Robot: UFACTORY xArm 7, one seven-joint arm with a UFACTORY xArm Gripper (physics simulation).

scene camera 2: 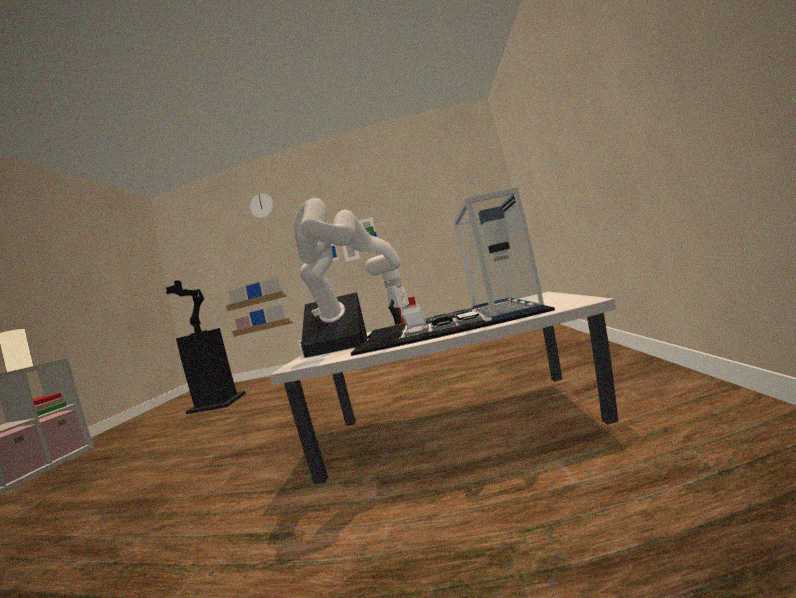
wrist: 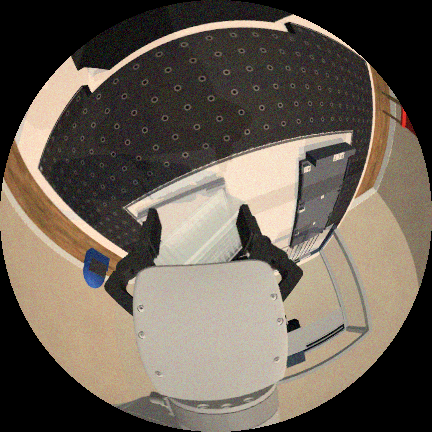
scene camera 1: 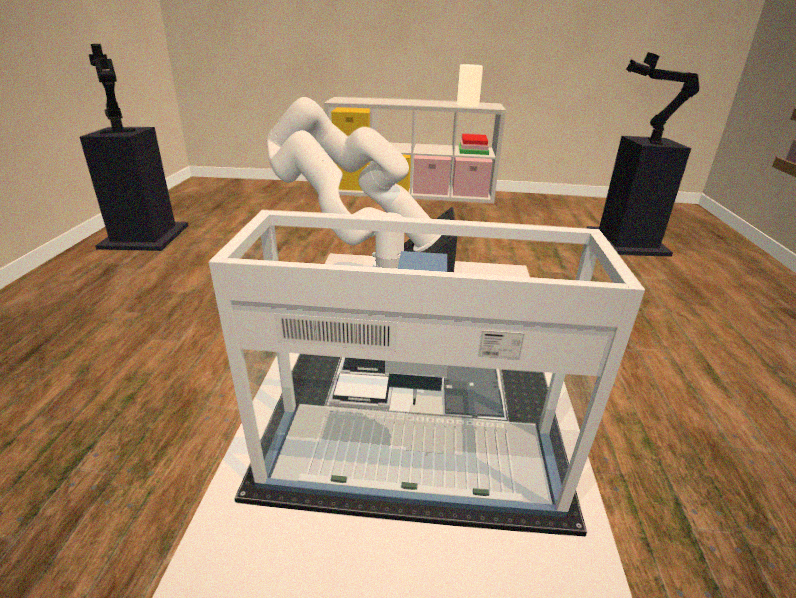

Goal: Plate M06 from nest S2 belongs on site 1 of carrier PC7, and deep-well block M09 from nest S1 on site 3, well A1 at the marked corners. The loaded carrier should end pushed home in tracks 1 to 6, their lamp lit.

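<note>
My gripper is open, pointing down at the back of the deck. Its two black fingers stand on either side of a pale ribbed well plate in its nest, close above it; I cannot read its label. The dark grey carrier PC7 lies to the right of it with empty sites. In scene camera 1 the gripper is hidden behind the white enclosure's front panel. A white plate and a second labware piece show under the panel.
The white enclosure frame stands over the ribbed track deck, with three small dull green lamps at its front edge. A black perforated base board lies on the white table.
</note>
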